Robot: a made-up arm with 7 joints. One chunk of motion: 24 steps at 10 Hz.
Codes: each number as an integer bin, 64 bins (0 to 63) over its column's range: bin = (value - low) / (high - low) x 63, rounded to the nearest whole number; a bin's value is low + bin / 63 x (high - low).
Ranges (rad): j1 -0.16..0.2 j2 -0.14..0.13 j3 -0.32..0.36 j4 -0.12..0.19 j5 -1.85..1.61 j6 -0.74..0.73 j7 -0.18..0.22
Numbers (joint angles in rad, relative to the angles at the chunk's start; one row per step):
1: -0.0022 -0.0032 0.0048 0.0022 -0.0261 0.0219 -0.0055
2: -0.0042 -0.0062 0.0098 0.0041 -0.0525 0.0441 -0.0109
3: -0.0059 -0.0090 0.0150 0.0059 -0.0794 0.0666 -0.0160
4: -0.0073 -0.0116 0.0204 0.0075 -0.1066 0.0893 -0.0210
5: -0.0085 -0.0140 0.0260 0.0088 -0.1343 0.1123 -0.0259
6: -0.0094 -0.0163 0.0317 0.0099 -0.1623 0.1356 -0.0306
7: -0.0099 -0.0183 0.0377 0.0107 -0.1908 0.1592 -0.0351
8: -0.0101 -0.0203 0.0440 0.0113 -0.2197 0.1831 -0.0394
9: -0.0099 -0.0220 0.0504 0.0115 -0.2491 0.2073 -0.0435
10: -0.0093 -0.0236 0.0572 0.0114 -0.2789 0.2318 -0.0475
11: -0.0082 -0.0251 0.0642 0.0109 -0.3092 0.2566 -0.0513
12: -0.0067 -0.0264 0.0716 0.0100 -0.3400 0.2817 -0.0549
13: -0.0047 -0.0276 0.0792 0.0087 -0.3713 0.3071 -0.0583
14: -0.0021 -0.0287 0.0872 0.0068 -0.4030 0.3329 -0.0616
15: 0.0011 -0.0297 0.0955 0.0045 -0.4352 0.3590 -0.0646
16: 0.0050 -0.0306 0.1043 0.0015 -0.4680 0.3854 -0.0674
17: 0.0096 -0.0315 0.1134 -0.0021 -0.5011 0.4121 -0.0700
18: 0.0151 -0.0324 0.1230 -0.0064 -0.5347 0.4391 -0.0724
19: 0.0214 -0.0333 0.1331 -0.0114 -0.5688 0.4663 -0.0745
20: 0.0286 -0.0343 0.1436 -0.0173 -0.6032 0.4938 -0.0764
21: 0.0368 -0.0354 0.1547 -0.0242 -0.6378 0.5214 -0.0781
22: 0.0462 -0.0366 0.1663 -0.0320 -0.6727 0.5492 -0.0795
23: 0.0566 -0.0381 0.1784 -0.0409 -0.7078 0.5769 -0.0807
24: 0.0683 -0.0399 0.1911 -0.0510 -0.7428 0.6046 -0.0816
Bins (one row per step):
1: 28 32 30 25 33 33 27
2: 27 31 31 25 33 34 27
3: 27 31 31 26 32 35 26
4: 27 30 32 26 32 36 25
5: 27 29 32 26 31 37 24
6: 26 29 33 26 31 38 24
7: 26 28 33 27 30 39 23
8: 26 28 34 27 30 40 22
9: 26 28 34 27 29 41 21
10: 26 27 35 27 29 42 21
11: 27 27 36 27 28 43 20
12: 27 27 36 26 27 44 20
13: 27 26 37 26 27 45 19
14: 28 26 38 26 26 46 19
15: 28 26 38 25 26 47 18
16: 29 26 39 25 25 48 18
17: 30 25 40 24 25 49 17
18: 31 25 41 23 24 51 17
19: 32 25 42 22 23 52 17
20: 33 25 43 21 23 53 16
21: 34 24 44 19 22 54 16
22: 36 24 45 18 21 55 16
23: 38 24 46 16 21 56 16
24: 40 23 47 14 20 58 15

